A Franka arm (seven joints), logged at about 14 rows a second.
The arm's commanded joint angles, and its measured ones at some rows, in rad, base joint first. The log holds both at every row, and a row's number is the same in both.
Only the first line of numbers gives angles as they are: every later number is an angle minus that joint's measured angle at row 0.
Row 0, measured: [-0.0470 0.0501 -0.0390 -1.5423 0.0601 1.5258 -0.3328]
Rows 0 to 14, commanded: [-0.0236 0.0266 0.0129 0.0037 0.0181 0.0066 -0.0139]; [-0.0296 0.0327 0.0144 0.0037 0.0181 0.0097 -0.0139]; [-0.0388 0.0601 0.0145 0.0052 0.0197 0.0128 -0.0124]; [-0.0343 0.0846 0.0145 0.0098 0.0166 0.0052 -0.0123]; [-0.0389 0.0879 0.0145 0.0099 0.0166 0.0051 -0.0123]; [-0.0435 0.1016 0.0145 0.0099 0.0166 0.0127 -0.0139]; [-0.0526 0.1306 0.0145 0.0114 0.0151 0.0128 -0.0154]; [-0.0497 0.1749 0.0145 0.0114 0.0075 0.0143 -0.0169]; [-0.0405 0.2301 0.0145 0.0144 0.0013 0.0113 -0.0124]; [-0.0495 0.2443 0.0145 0.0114 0.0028 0.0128 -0.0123]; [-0.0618 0.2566 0.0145 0.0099 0.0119 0.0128 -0.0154]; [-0.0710 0.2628 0.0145 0.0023 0.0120 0.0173 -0.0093]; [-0.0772 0.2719 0.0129 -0.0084 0.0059 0.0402 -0.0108]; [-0.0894 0.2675 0.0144 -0.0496 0.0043 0.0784 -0.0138]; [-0.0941 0.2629 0.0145 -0.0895 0.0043 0.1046 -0.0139]
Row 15, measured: [-0.0642 0.2866 -0.0002 -0.0249 0.0000 0.0648 -0.0026]
